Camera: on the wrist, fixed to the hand. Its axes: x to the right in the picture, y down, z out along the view.
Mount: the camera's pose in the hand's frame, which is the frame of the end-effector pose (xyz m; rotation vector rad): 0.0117 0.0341 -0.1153 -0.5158 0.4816 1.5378
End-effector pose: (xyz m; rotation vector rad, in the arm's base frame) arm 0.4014 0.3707 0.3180 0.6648 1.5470 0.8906
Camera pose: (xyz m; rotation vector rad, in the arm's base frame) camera 0.2838 0.3788 0.3443 1.2960 0.8588 2.6164
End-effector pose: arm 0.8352 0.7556 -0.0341 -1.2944 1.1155 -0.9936
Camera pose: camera 0.7230 0.7221 -0.0639 -0.1950 2.2445 0.2176
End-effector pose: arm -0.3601 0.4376 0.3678 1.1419 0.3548 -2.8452
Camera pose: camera -0.2861 0.4316 0.2725 1.1414 0.0906 -1.0828
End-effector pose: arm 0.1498 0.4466 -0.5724 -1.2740 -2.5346 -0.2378
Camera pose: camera 0.1920 0.4439 -0.4592 -2.4865 -0.6363 -0.6845
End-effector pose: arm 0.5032 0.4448 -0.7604 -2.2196 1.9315 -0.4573
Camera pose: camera 0.4342 0.4369 -0.6615 0.1114 -2.8359 0.1625
